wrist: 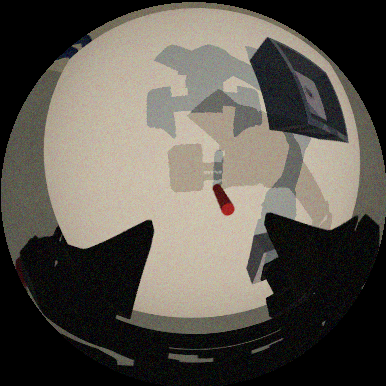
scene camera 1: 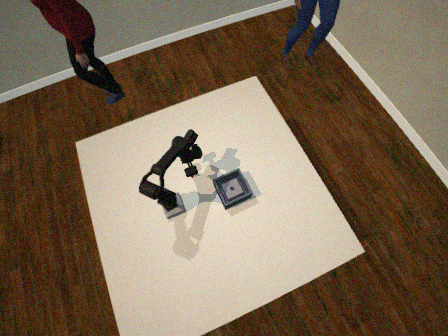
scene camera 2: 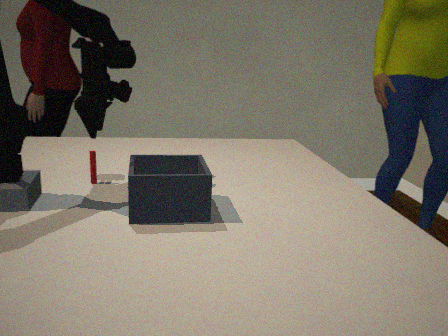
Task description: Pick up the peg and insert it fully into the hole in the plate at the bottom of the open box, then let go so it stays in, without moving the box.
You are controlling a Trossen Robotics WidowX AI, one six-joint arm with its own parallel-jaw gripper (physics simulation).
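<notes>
The red peg stands upright on the white table, left of the box in scene view 2; a red sliver of it shows below the gripper in scene view 1. The dark open box stands upright. On its bottom is a pale plate with a small dark hole; the walls hide the plate in scene view 2. My gripper is open and empty, pointing down above the peg with a gap. The peg's top shows between and slightly ahead of the fingertips in the wrist view.
The arm's base stands on the white table, left of the box in both scene views. Arm shadows cross the table around the peg and box. Two people stand beyond the table.
</notes>
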